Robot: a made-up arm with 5 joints.
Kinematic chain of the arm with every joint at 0, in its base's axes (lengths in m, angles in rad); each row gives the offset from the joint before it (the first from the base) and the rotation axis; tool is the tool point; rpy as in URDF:
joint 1: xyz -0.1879 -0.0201 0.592 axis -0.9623 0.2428 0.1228
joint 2: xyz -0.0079 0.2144 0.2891 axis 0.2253 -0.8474 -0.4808
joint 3: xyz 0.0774 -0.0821 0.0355 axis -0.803 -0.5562 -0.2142
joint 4: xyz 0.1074 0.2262 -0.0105 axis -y
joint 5: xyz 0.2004 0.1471 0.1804 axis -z
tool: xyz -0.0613 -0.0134 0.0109 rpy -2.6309 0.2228 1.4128
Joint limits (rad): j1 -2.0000..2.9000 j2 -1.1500..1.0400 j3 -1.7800..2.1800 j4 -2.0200..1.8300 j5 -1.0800..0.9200
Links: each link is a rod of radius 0.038 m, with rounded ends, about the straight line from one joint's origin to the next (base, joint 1, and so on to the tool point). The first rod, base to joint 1, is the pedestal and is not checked.
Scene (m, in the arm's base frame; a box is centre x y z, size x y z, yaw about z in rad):
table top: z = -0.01
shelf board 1: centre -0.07 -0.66 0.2 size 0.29 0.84 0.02 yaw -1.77
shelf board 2: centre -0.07 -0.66 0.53 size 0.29 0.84 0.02 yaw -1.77
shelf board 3: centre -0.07 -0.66 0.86 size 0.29 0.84 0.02 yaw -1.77
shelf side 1: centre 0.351 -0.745 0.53 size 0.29 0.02 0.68 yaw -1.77
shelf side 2: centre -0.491 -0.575 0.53 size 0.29 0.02 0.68 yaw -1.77
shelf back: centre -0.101 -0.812 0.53 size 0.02 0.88 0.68 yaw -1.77
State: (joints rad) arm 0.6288 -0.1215 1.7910 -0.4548 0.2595
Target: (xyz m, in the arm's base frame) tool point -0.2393 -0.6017 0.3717
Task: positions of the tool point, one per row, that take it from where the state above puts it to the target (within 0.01 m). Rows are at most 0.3 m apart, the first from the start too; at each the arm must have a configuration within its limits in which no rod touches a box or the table.
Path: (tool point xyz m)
1: 0.2320 0.3859 0.2615
2: 0.1590 0.1955 0.1082
3: 0.0543 -0.0462 0.0709
4: -0.0694 -0.2632 0.1702
5: -0.1938 -0.3762 0.3717
6: -0.1711 -0.4210 0.3417
7: -0.1622 -0.4632 0.3186
8: -0.1672 -0.5034 0.3064
9: -0.1842 -0.5413 0.3093
10: -0.2098 -0.5751 0.3306
11: -0.2393 -0.6017 0.3717

